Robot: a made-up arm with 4 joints.
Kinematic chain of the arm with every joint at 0, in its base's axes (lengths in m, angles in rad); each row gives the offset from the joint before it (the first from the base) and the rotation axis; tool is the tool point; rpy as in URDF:
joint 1: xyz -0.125 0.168 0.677 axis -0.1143 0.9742 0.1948
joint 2: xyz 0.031 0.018 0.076 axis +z
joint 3: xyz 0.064 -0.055 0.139 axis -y
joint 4: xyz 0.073 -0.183 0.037 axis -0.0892 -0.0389 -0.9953
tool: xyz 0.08 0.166 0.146 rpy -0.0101 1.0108 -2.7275
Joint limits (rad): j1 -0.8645..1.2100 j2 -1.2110..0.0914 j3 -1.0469..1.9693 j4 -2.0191..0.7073
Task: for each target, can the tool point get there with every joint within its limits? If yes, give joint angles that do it. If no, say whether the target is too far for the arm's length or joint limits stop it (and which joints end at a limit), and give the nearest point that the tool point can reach.
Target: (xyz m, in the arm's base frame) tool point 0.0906 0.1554 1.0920
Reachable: yes | joints 0.6612 -0.4201 1.3803 0.4197
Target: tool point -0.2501 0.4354 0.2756
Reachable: no: joint limits stop it (at a limit: joint 1, joint 2, joint 3, joint 4) | nearest point -0.3129 0.2336 0.5491 | short by 0.346 m
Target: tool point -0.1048 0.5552 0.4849
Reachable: no: joint limits stop it (at a limit: joint 1, joint 2) | nearest point -0.2856 0.2559 0.6158 | short by 0.373 m
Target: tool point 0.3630 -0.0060 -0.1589
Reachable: no: too far | nearest point 0.1980 0.1397 0.3686 | short by 0.572 m
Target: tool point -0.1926 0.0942 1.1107
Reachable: yes | joints -0.1692 -1.0338 0.6247 -0.1495
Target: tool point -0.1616 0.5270 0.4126
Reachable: no: joint limits stop it (at a limit: joint 1, joint 2) | nearest point -0.3117 0.2500 0.5748 | short by 0.354 m
